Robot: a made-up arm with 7 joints. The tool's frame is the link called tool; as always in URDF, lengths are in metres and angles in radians. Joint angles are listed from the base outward. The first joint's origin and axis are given. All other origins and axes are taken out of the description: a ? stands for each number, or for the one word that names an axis. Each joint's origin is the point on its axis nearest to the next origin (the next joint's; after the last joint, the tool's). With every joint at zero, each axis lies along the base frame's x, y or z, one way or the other. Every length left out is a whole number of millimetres.
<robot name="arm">
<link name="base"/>
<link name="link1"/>
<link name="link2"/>
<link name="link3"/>
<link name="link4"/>
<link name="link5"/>
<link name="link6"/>
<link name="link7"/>
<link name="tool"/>
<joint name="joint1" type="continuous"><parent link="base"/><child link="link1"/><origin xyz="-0.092 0 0.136"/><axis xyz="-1 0 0"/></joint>
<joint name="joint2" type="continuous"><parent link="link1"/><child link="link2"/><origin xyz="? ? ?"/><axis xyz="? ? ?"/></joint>
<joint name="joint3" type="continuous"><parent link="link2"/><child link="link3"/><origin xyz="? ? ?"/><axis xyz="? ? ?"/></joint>
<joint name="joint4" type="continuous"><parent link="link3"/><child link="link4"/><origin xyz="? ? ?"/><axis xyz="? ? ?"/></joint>
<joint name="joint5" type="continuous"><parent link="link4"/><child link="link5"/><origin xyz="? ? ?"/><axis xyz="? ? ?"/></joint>
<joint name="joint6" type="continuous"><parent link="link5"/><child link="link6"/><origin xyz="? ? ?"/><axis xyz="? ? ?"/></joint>
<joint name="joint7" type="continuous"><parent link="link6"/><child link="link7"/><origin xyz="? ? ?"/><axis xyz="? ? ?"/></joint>
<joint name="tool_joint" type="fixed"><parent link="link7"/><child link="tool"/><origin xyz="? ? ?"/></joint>
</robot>
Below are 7 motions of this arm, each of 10 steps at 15 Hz.
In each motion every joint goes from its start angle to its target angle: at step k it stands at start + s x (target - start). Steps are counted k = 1, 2, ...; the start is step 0. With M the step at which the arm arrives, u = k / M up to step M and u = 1 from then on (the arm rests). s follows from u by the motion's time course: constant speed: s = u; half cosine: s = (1 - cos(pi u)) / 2; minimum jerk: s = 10 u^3 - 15 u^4 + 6 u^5.
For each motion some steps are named. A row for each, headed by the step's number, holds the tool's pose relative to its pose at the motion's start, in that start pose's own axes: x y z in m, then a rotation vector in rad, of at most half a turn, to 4 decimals.
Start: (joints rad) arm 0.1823 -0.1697 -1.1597 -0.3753 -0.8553 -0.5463 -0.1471
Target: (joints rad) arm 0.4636 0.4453 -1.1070 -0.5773 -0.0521 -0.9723 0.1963
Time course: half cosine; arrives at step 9
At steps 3, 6, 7, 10:
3: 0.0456 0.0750 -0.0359 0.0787 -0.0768 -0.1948
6: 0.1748 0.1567 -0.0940 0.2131 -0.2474 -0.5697
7: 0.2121 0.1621 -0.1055 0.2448 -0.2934 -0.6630
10: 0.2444 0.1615 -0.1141 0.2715 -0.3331 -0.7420

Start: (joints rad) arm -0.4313 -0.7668 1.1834 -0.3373 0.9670 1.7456 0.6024
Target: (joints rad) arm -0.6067 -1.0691 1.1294 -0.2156 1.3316 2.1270 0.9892
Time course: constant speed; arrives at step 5
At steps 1, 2, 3, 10:
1: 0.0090 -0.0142 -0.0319 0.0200 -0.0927 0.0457
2: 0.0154 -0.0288 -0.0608 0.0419 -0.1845 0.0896
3: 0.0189 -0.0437 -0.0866 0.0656 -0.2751 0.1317
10: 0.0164 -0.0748 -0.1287 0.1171 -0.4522 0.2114

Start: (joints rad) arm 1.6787 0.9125 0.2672 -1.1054 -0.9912 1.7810 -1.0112
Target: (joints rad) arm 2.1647 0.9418 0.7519 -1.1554 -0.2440 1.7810 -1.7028
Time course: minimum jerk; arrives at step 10
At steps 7, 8, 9, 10:
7: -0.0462 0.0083 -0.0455 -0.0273 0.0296 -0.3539
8: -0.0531 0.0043 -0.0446 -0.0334 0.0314 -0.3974
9: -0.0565 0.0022 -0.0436 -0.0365 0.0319 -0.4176
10: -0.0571 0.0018 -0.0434 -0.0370 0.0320 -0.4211

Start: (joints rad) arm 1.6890 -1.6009 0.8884 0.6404 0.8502 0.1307 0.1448
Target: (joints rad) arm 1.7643 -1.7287 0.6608 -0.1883 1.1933 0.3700 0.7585
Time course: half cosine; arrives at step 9
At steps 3, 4, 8, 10:
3: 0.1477 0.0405 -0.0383 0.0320 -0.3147 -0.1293
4: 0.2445 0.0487 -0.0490 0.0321 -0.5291 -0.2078
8: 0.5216 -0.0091 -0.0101 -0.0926 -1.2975 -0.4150
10: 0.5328 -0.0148 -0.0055 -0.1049 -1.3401 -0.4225

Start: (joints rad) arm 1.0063 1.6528 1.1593 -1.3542 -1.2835 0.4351 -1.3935
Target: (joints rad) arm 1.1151 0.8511 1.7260 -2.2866 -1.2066 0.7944 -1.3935
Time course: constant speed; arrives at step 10
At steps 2, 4, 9, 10:
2: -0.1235 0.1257 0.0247 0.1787 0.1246 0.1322
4: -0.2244 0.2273 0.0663 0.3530 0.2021 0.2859
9: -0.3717 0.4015 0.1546 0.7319 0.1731 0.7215
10: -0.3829 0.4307 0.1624 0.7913 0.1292 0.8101

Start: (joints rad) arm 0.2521 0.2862 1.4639 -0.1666 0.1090 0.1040 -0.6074
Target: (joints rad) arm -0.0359 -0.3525 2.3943 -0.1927 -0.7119 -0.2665 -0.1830
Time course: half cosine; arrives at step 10
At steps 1, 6, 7, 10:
1: 0.0163 0.0057 -0.0147 -0.0188 -0.0348 -0.0314
6: 0.4560 -0.0415 -0.2040 -0.5636 -0.9473 -0.8028
7: 0.5292 -0.0857 -0.1980 -0.7032 -1.1527 -0.9536
10: 0.6080 -0.1537 -0.1670 -0.9228 -1.4588 -1.1544

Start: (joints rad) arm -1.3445 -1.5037 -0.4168 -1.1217 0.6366 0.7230 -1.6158
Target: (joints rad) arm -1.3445 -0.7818 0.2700 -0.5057 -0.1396 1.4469 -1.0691
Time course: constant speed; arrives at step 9
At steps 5, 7, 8, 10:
5: -0.1215 -0.6584 0.0557 -1.1890 -0.1254 0.0559
7: -0.1485 -0.8313 0.2309 -1.6654 -0.1846 0.1318
8: -0.1590 -0.8849 0.3312 -1.9000 -0.2115 0.1763
10: -0.1686 -0.9170 0.4324 -2.1312 -0.2354 0.2222

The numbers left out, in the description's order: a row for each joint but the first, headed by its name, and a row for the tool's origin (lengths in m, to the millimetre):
joint2: xyz 0 -0.171 -0.071, axis 0 0 1
joint3: xyz -0.387 0.096 0, axis 0 -1 0
joint4: xyz 0.013 0 0.183, axis 0 0 1
joint5: xyz -0.181 0.173 0, axis 1 0 0
joint6: xyz 0 0.086 0.001, axis 0 0 1
joint7: xyz -0.233 0.034 0, axis 0 -1 0
tool: xyz 0.069 0 -0.244

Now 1 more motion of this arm.
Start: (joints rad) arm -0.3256 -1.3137 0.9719 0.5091 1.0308 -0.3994 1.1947
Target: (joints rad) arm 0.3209 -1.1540 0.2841 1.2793 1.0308 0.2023 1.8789
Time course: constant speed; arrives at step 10
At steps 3, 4, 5, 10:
3: 0.0630 -0.0846 0.0915 0.2907 0.0564 0.1532
4: 0.0904 -0.1119 0.1137 0.3924 0.0822 0.1830
5: 0.1208 -0.1382 0.1312 0.4939 0.1123 0.2015
10: 0.3021 -0.2427 0.1356 0.9409 0.3300 0.1171

